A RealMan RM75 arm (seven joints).
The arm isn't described. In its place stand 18 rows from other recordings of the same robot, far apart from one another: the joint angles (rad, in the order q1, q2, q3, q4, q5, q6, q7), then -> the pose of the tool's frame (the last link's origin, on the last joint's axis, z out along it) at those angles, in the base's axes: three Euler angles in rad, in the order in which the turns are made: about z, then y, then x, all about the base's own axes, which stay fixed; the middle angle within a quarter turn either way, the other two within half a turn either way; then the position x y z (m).
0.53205 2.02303 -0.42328 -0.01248 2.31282 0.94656 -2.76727 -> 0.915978, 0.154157, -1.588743, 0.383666, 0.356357, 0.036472
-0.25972 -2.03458 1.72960 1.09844 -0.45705 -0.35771 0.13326 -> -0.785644, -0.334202, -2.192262, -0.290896, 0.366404, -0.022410
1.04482 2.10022 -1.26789 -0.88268 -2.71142 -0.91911 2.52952 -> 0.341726, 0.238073, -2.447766, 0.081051, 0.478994, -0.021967
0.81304 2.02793 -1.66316 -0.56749 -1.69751 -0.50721 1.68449 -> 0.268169, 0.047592, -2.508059, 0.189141, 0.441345, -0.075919
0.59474 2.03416 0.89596 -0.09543 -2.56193 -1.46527 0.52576 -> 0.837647, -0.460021, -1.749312, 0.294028, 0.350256, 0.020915
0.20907 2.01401 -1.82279 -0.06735 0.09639 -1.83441 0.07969 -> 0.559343, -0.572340, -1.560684, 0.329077, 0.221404, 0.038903
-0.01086 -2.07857 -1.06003 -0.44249 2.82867 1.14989 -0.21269 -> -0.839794, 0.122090, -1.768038, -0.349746, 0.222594, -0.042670
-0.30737 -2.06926 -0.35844 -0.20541 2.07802 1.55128 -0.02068 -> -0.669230, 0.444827, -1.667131, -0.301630, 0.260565, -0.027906
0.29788 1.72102 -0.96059 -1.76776 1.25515 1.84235 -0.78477 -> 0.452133, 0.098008, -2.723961, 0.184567, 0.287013, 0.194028
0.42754 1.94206 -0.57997 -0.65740 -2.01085 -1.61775 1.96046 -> 1.196590, -0.310823, -2.623786, 0.320287, 0.311143, 0.068216
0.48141 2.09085 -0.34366 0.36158 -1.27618 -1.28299 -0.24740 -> 0.496818, -0.216507, -1.902901, 0.297834, 0.276463, -0.090870
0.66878 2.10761 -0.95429 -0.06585 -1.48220 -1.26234 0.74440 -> 0.448792, -0.499445, -2.630778, 0.241129, 0.321230, -0.100987
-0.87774 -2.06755 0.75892 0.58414 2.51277 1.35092 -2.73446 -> -1.458374, -0.072018, -2.981511, -0.216820, 0.396231, -0.032905
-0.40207 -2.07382 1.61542 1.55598 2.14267 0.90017 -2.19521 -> -0.246056, 0.184924, -2.538349, -0.096191, 0.360410, -0.009180
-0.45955 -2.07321 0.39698 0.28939 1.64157 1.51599 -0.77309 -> -0.716817, 0.556638, -2.080886, -0.296677, 0.317023, 0.009049
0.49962 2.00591 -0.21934 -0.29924 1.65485 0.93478 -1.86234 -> 1.336175, 0.058153, -1.748958, 0.387769, 0.363907, 0.077325
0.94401 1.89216 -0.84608 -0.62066 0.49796 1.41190 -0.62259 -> 1.076471, 0.336851, -2.921453, 0.226078, 0.432024, 0.049871
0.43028 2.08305 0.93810 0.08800 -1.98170 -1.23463 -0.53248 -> 0.187202, 0.088923, -1.311921, 0.370235, 0.319082, 0.039696
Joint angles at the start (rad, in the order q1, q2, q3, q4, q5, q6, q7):
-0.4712, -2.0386, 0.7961, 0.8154, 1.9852, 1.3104, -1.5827
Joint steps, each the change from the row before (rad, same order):
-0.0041, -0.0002, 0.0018, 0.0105, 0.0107, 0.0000, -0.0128
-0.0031, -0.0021, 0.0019, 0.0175, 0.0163, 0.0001, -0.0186
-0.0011, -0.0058, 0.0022, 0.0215, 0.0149, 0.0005, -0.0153
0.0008, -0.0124, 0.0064, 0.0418, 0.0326, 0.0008, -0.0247
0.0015, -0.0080, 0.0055, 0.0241, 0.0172, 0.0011, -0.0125
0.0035, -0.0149, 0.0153, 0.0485, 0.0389, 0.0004, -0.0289
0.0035, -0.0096, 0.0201, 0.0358, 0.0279, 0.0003, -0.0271
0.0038, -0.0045, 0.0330, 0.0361, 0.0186, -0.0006, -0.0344
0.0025, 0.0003, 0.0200, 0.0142, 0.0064, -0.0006, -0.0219
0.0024, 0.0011, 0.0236, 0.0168, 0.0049, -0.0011, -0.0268
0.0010, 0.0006, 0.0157, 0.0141, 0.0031, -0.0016, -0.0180
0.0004, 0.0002, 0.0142, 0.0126, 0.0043, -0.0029, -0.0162
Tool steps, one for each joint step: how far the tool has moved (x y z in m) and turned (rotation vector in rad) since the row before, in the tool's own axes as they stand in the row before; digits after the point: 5 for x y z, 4 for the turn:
0.00251, -0.00051, 0.00033, 0.0013, -0.0073, 0.0033
0.00278, -0.00043, 0.00011, 0.0035, -0.0106, 0.0032
0.00280, 0.00057, 0.00052, 0.0031, -0.0076, 0.0061
0.00370, 0.00164, 0.00088, 0.0066, -0.0198, 0.0155
0.00194, 0.00154, 0.00070, 0.0023, -0.0107, 0.0098
0.00341, 0.00291, 0.00134, 0.0068, -0.0276, 0.0192
0.00264, 0.00291, 0.00146, 0.0020, -0.0241, 0.0130
0.00445, 0.00325, 0.00161, -0.0016, -0.0225, 0.0134
0.00170, 0.00169, 0.00087, -0.0028, -0.0123, 0.0010
0.00264, 0.00186, 0.00090, -0.0029, -0.0117, 0.0005
0.00273, 0.00106, 0.00039, 0.0002, -0.0060, 0.0029
0.00253, 0.00089, 0.00055, 0.0015, -0.0059, 0.0033

